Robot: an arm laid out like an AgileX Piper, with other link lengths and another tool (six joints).
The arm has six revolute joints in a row. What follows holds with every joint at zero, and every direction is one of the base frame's. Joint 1 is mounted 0.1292 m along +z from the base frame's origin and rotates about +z. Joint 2 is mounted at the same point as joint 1 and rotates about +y. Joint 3 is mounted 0.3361 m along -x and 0.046 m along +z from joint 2 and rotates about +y. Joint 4 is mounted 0.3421 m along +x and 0.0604 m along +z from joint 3 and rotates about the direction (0.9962, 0, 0.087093). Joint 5 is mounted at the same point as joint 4 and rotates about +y. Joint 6 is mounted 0.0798 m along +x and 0.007 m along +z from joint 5 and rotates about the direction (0.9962, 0, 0.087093). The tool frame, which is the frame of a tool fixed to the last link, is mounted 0.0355 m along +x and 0.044 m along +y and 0.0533 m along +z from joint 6; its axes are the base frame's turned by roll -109.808, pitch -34.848 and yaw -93.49 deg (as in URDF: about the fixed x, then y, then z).
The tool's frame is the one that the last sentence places.
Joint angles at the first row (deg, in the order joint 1, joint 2, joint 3, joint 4, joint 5, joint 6):
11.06 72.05 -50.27 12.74 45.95 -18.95
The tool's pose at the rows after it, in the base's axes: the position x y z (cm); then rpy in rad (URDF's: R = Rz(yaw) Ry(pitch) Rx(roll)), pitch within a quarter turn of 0, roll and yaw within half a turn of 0:
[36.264 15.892 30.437 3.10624 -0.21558 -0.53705]
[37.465 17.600 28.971 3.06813 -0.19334 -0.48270]
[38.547 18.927 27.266 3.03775 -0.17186 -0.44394]
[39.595 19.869 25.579 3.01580 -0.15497 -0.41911]
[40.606 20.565 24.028 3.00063 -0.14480 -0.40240]
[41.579 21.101 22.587 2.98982 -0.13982 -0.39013]
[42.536 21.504 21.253 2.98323 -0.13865 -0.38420]
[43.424 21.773 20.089 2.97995 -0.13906 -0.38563]
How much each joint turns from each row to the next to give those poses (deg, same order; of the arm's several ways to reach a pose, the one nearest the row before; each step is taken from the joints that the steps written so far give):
2.27 4.72 -3.20 -0.55 1.10 -0.94
1.95 4.36 -2.33 -0.53 0.46 -0.51
1.33 3.97 -1.68 -0.24 -0.15 -0.56
0.78 3.58 -1.35 -0.04 -0.61 -0.57
0.46 3.19 -1.20 -0.01 -0.93 -0.56
0.27 2.91 -1.12 -0.01 -1.11 -0.57
0.13 2.65 -1.03 0.00 -1.29 -0.40
0.02 2.28 -0.91 0.00 -1.29 -0.10

